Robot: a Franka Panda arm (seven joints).
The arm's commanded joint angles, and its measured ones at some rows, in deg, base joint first. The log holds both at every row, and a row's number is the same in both.
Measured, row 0:
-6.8, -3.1, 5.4, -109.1, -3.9, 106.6, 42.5
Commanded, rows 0 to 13:
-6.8, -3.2, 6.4, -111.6, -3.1, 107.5, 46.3
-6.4, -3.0, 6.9, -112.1, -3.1, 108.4, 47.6
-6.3, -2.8, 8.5, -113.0, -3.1, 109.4, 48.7
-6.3, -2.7, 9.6, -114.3, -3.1, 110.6, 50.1
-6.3, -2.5, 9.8, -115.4, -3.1, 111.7, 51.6
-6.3, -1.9, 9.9, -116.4, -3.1, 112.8, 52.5
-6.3, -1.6, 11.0, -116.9, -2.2, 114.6, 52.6
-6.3, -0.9, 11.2, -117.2, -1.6, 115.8, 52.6
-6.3, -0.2, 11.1, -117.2, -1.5, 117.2, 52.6
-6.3, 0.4, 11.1, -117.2, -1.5, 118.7, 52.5
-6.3, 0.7, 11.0, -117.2, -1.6, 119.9, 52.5
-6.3, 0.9, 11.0, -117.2, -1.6, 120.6, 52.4
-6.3, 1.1, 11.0, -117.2, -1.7, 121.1, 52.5
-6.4, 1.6, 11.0, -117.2, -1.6, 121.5, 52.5
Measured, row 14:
-5.9, 1.2, 10.5, -116.9, -2.3, 119.5, 51.8
